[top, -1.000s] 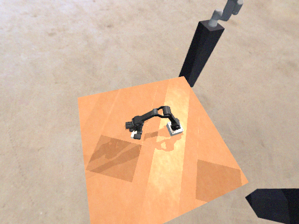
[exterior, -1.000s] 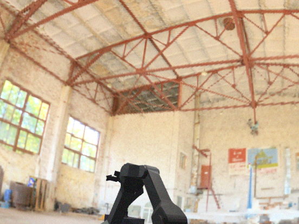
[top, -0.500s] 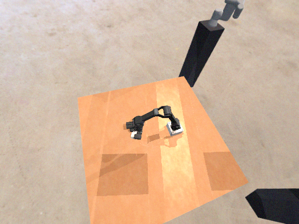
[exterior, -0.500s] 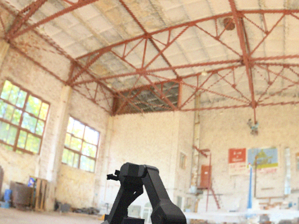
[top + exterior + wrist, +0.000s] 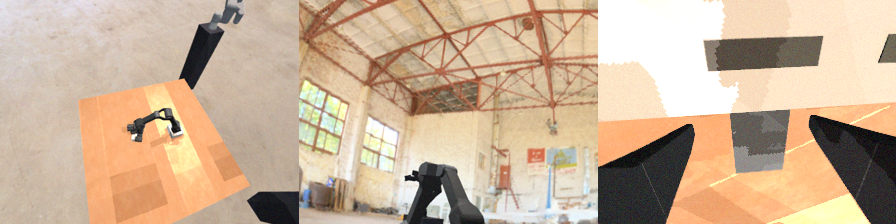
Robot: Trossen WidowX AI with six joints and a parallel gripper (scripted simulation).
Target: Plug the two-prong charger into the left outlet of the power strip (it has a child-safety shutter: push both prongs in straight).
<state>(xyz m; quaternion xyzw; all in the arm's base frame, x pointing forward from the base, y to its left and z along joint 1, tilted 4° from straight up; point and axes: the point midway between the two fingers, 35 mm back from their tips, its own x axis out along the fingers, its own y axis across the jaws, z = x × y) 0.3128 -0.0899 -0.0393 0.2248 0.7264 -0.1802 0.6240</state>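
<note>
Now: gripper tip 20 mm short of the grey charger, 10 mm to the left of it and 10 mm below it.
</note>
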